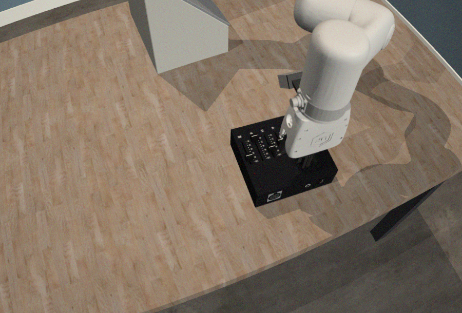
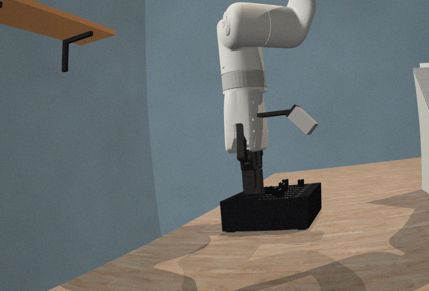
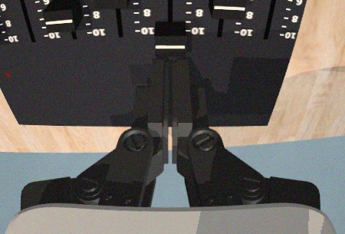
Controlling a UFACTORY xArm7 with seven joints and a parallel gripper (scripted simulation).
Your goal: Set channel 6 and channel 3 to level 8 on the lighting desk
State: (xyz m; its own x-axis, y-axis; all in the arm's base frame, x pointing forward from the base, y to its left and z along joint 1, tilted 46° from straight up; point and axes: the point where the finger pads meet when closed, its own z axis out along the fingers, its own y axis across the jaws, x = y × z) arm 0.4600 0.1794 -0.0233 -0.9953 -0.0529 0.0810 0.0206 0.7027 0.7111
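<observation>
The channel 5 fader cap lies 40 mm to the right of my hand, 40 mm behind it and 10 mm below it. Round my hand: channel 3 fader cap (30 mm behind, 10 mm below); master fader cap (90 mm to the right, 40 mm behind, 10 mm below); channel 6 fader cap (70 mm behind, 60 mm to the right, 10 mm below).
</observation>
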